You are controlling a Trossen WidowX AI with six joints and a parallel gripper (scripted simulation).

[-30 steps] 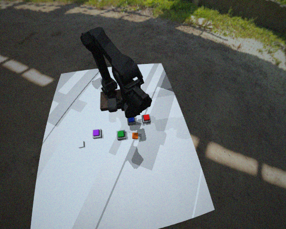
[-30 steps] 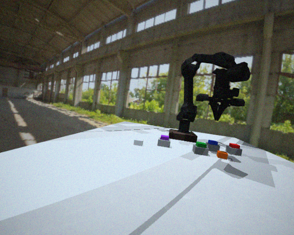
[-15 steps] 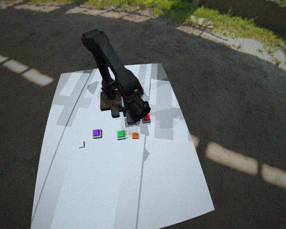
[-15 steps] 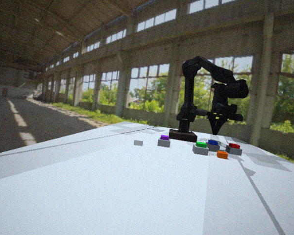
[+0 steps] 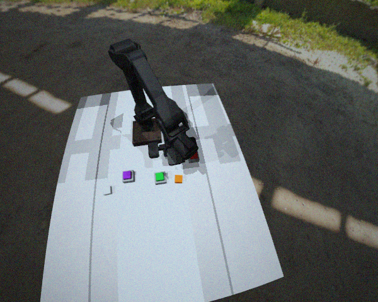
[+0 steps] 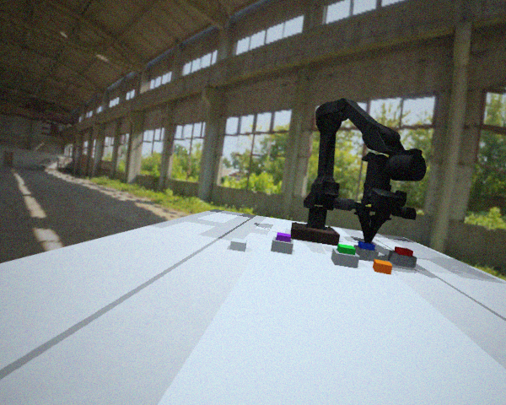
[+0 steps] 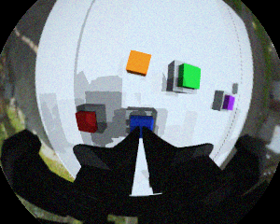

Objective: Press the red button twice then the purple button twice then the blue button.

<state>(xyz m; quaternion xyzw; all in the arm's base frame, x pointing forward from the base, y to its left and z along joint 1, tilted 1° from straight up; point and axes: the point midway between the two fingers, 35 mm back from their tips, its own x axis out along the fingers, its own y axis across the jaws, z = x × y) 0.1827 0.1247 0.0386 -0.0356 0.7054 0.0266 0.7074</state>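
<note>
The blue button lies 1 cm below my gripper tip. The rest, counted from my gripper tip: red button 9 cm to the left, 1 cm below, 1 cm behind; orange block 9 cm ahead, 3 cm below, 2 cm to the left; green button 9 cm ahead, 6 cm to the right, 1 cm below.
</note>
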